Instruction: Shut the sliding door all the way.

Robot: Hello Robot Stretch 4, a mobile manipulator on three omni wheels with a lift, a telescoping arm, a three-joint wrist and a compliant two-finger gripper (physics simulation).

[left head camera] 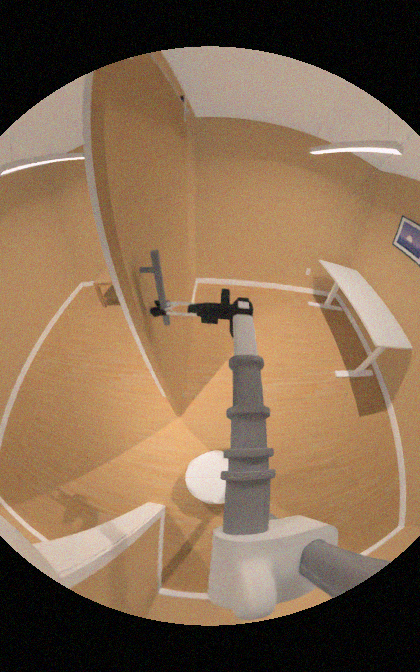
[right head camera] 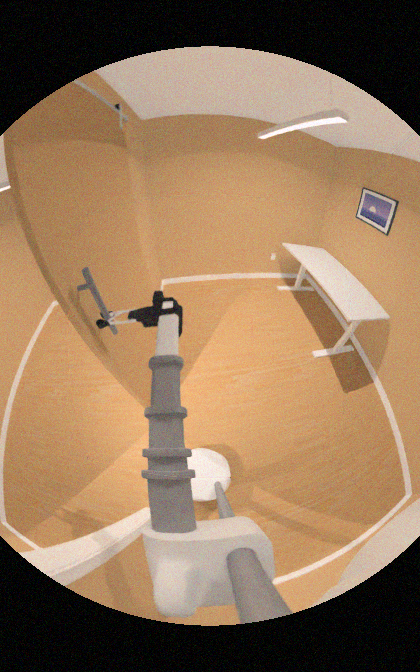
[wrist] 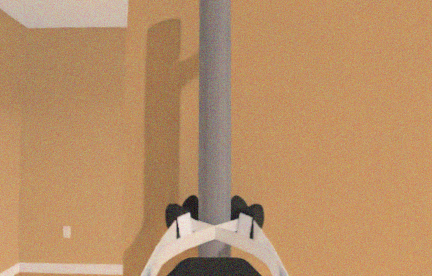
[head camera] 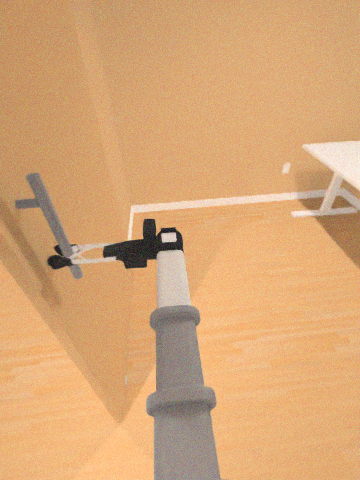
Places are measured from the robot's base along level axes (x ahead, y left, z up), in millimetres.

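Pixels of known places: gripper, fingertip midpoint: (left head camera: 151, 306) (right head camera: 98, 319) (head camera: 51, 256); robot's base, origin of the base link: (left head camera: 213, 475) (right head camera: 201, 473).
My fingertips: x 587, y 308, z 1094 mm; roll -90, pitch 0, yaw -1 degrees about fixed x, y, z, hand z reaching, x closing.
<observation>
Ahead of a thing's pixels: the offset from my fingertips to its middle. "spot": to the spot under its first point. Level surfaces: height alone.
The sliding door (head camera: 85, 305) (left head camera: 145, 200) (right head camera: 75, 200) (wrist: 330, 150) is a tall tan panel on the left in the head views. Its grey vertical bar handle @(spot: 14 mm back, 48 mm right, 141 mm up) (head camera: 47, 212) (left head camera: 158, 280) (right head camera: 95, 294) (wrist: 215, 100) stands off the panel on a short post. My gripper (head camera: 66, 255) (left head camera: 160, 308) (right head camera: 106, 320) (wrist: 214, 211) is shut on the lower part of the handle, with a dark fingertip pad on each side of the bar in the wrist view. How the door's far edge meets the frame is hard to tell.
A white table @(402 mm down) (head camera: 340, 155) (left head camera: 370, 305) (right head camera: 335, 285) stands along the right wall. A round white object (left head camera: 207, 477) (right head camera: 210, 475) is on the floor near my arm's base. A light rail with a dark roller @(spot: 876 mm ahead, 26 mm left, 1095 mm up) (right head camera: 118, 106) runs along the door's top.
</observation>
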